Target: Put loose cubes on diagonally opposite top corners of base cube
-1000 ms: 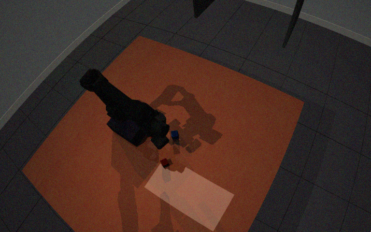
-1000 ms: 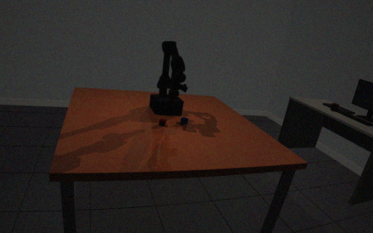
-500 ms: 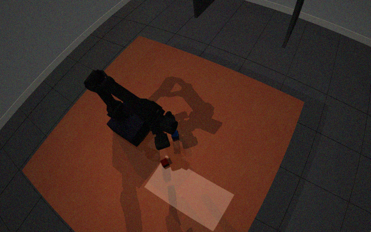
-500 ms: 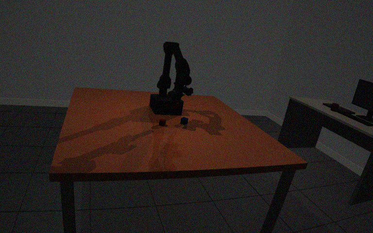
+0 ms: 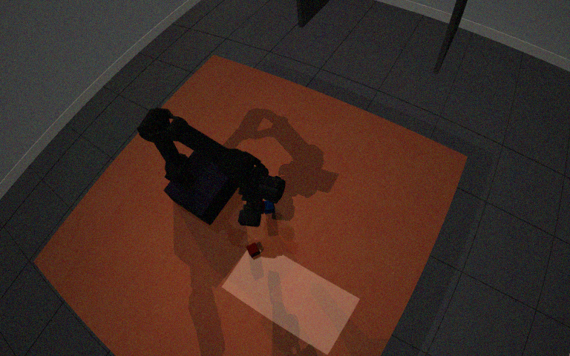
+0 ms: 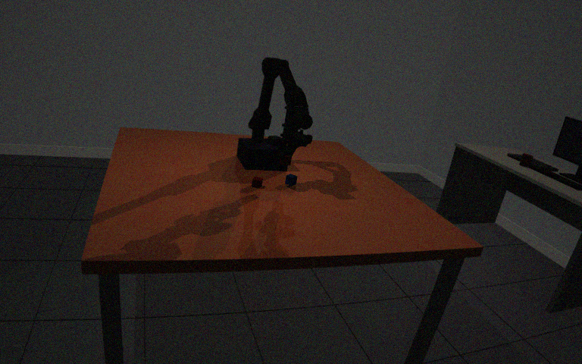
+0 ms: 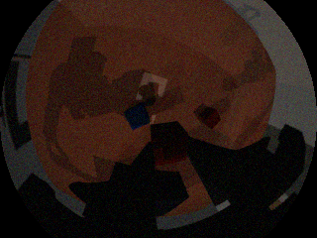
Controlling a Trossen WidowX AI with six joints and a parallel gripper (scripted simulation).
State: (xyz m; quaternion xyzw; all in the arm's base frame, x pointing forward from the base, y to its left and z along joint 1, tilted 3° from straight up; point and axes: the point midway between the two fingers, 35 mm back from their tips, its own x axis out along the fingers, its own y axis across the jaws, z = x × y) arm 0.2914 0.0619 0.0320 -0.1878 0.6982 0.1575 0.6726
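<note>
Right now the blue base cube is 1 cm behind my gripper tip, 4 cm to the left of it and 9 cm below it.
</note>
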